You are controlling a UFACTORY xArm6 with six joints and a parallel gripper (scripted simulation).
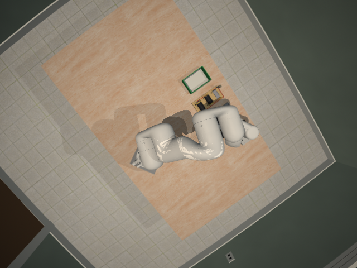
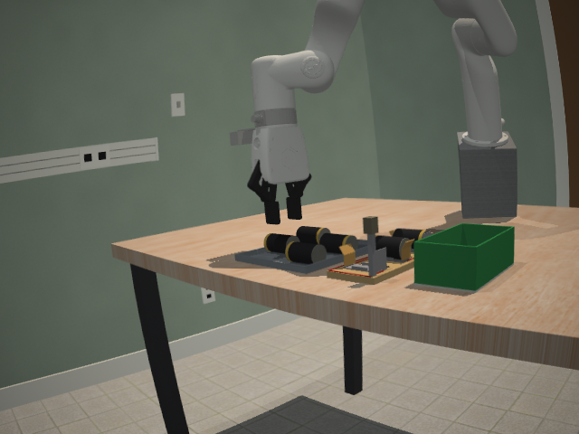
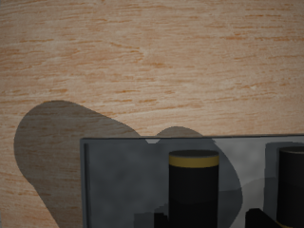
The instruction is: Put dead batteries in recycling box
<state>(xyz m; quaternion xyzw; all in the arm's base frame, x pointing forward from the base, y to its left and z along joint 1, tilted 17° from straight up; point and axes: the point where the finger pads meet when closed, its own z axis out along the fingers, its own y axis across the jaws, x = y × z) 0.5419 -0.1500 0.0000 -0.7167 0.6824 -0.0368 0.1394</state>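
My hand is 2 cm past the grey tray, 4 cm to the right of it and 8 cm above it. The rest, counted from my hand: green recycling box (4 cm behind, 36 cm to the left, 6 cm below).
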